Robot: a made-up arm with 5 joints. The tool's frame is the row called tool. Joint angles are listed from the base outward. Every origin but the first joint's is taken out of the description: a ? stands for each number. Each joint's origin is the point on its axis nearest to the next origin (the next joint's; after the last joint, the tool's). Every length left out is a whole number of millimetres.
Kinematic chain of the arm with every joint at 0, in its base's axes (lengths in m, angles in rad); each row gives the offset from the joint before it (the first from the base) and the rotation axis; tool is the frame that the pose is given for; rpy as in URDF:
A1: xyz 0 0 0.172 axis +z
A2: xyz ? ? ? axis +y
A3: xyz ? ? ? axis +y
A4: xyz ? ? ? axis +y
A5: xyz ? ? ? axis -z
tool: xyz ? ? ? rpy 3.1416 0 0
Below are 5 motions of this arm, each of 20 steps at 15 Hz.
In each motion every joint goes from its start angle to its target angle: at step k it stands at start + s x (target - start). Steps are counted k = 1, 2, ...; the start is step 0. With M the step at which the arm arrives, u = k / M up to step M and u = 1 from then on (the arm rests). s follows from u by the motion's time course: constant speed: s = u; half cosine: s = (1 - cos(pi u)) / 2; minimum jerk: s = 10 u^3 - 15 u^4 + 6 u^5.
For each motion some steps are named. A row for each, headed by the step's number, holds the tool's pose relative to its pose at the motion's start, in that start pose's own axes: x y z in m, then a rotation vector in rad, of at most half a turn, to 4 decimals.
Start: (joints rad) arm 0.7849 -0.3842 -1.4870 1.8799 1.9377
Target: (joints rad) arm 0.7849 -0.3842 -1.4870 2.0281 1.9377
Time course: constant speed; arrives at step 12
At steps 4, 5, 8, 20:
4: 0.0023 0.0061 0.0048 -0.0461 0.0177 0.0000
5: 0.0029 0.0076 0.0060 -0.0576 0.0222 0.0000
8: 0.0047 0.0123 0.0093 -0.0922 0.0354 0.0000
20: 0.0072 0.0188 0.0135 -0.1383 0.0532 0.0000

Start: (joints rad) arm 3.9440 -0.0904 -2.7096 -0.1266 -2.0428
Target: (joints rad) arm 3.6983 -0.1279 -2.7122 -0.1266 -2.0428
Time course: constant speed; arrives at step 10
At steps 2, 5, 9, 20:
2: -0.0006 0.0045 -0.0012 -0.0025 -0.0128 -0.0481
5: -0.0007 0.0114 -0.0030 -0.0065 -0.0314 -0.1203
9: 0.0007 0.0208 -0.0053 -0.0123 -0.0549 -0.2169
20: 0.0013 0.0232 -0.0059 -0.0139 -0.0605 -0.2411

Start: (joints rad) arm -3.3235 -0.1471 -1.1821 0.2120 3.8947
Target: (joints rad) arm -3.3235 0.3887 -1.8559 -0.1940 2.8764
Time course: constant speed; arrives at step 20
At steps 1, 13, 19, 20:
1: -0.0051 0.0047 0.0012 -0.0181 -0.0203 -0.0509
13: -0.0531 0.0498 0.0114 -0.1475 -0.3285 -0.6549
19: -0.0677 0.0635 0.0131 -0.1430 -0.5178 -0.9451
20: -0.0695 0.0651 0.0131 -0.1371 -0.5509 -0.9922

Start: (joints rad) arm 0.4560 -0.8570 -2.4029 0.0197 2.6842
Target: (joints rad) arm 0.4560 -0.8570 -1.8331 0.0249 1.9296
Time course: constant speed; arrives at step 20
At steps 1, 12, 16, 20:
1: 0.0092 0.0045 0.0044 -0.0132 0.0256 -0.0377
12: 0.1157 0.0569 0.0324 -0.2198 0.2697 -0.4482
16: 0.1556 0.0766 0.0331 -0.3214 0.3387 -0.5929
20: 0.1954 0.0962 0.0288 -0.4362 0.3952 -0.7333

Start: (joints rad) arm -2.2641 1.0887 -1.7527 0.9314 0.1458
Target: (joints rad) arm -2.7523 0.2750 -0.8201 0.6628 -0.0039
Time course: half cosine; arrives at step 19
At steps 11, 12, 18, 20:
11: -0.0650 0.1243 -0.0550 0.0753 0.0853 0.2036
12: -0.0776 0.1370 -0.0588 0.0822 0.0964 0.2297
18: -0.1307 0.1762 -0.0664 0.1028 0.1380 0.3280
20: -0.1320 0.1769 -0.0665 0.1032 0.1390 0.3303

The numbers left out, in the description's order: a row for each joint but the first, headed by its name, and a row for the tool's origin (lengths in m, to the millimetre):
A2: 0 0 0
A3: 0.035 0 0.187
A4: 0.052 0 -0.228
A5: 0.101 0 -0.129
tool: 0 0 0

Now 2 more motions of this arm.
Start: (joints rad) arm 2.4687 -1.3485 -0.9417 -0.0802 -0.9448
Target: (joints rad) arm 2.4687 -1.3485 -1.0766 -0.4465 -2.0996
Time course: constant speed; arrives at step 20
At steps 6, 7, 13, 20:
6: 0.0161 0.0223 -0.0181 -0.1359 0.0661 -0.3458
7: 0.0187 0.0258 -0.0214 -0.1610 0.0726 -0.4031
13: 0.0329 0.0455 -0.0429 -0.3231 0.0827 -0.7438
20: 0.0471 0.0651 -0.0710 -0.5290 0.0257 -1.1294

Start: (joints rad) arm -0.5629 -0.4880 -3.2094 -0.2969 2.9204
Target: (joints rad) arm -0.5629 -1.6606 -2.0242 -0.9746 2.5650
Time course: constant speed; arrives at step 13
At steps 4, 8, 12, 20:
4: -0.0848 -0.0191 0.0014 0.0558 -0.1970 -0.1090
8: -0.1689 -0.0380 -0.0258 0.1331 -0.3879 -0.2156
12: -0.2431 -0.0547 -0.0803 0.2317 -0.5714 -0.3177
20: -0.2591 -0.0583 -0.0978 0.2596 -0.6160 -0.3421

